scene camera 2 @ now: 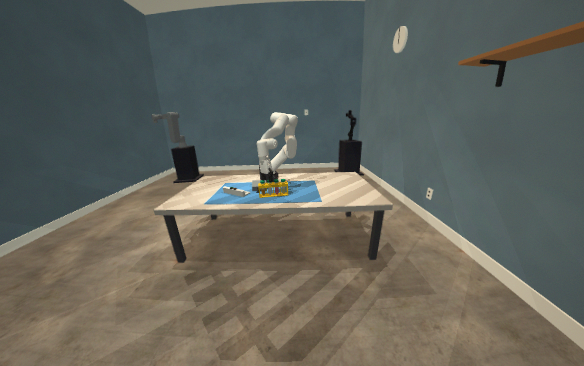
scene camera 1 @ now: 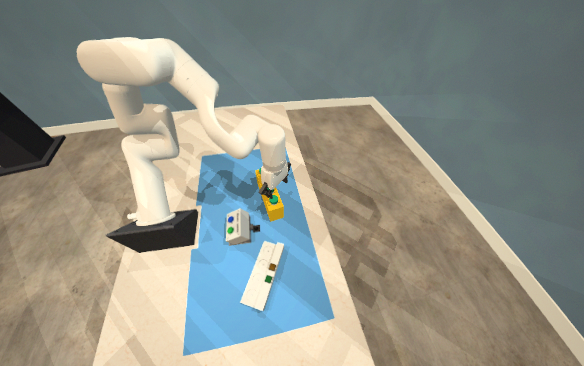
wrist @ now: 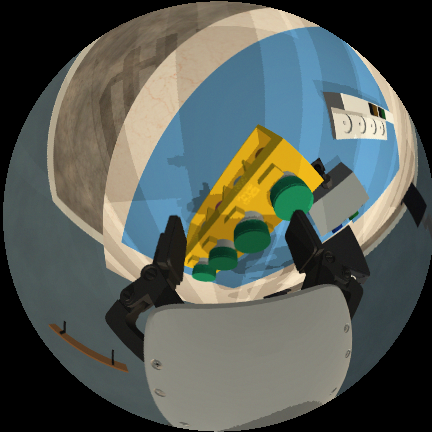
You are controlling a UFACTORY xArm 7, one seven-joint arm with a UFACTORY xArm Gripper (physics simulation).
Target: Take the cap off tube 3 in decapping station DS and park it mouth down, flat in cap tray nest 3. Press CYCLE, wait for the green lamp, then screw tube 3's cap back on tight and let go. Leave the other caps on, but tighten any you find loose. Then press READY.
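Places are measured from the arm's base along level axes (x ahead, y left, z up), in centimetres.
Where they show: gripper, fingertip midpoint: (scene camera 2: 267,181) (scene camera 1: 276,188) (wrist: 238,225); arm's base, origin of the base link: (scene camera 1: 156,219).
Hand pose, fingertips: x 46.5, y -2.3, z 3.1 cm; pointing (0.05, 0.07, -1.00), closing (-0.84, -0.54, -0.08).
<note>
Things, the pixels of their centre, and the offset from my fingertips. "spot": a spot on its surface instead. Level surfaces: height alone.
- yellow decapping station, body centre: (wrist: 233,209) (scene camera 1: 269,193) (scene camera 2: 273,188) dz -7.4, dx -2.6, dy +3.9 cm
- white cap tray, body centre: (wrist: 371,121) (scene camera 1: 263,271) (scene camera 2: 236,189) dz -9.8, dx -13.2, dy -26.1 cm
- grey control box, body centre: (wrist: 337,205) (scene camera 1: 238,226) (scene camera 2: 259,184) dz -8.3, dx -18.4, dy -7.1 cm
- blue button, body centre: (wrist: 336,226) (scene camera 1: 231,219) dz -6.1, dx -20.2, dy -4.5 cm
- green button, body centre: (wrist: 352,213) (scene camera 1: 230,230) dz -6.1, dx -21.0, dy -8.9 cm
- small black part, surface spot: (wrist: 320,167) (scene camera 1: 255,230) spot: dz -12.4, dx -12.4, dy -9.0 cm
- brown square, surface spot: (scene camera 1: 272,267) spot: dz -7.2, dx -9.9, dy -26.4 cm
- dark green square, surface spot: (scene camera 1: 268,279) spot: dz -7.1, dx -12.2, dy -29.6 cm
- blue mat, its level: dz -12.5 cm
The yellow decapping station (scene camera 1: 276,212) (scene camera 2: 273,195) (wrist: 301,162) holds a row of tubes. Four green caps, a near one (wrist: 292,199), two middle ones (wrist: 252,236) (wrist: 223,258) and a far one (wrist: 204,272), sit on them in the wrist view; tube numbers are not readable. My gripper (scene camera 1: 278,188) (scene camera 2: 269,177) (wrist: 238,225) is open and empty, above the station, its fingers either side of the cap row. The white cap tray (scene camera 1: 254,291) (scene camera 2: 235,191) (wrist: 360,131) shows ring-marked nests without caps. The grey control box (scene camera 1: 241,231) (wrist: 340,197) has a blue button (scene camera 1: 230,219) (wrist: 337,228) and a green button (scene camera 1: 230,230) (wrist: 354,215).
A small black part (scene camera 1: 256,228) (wrist: 320,167) sticks out from the control box towards the station. A brown square (scene camera 1: 272,267) and a dark green square (scene camera 1: 268,279) are on the cap tray. The blue mat (scene camera 1: 215,320) (scene camera 2: 305,192) (wrist: 225,100) lies under these things.
</note>
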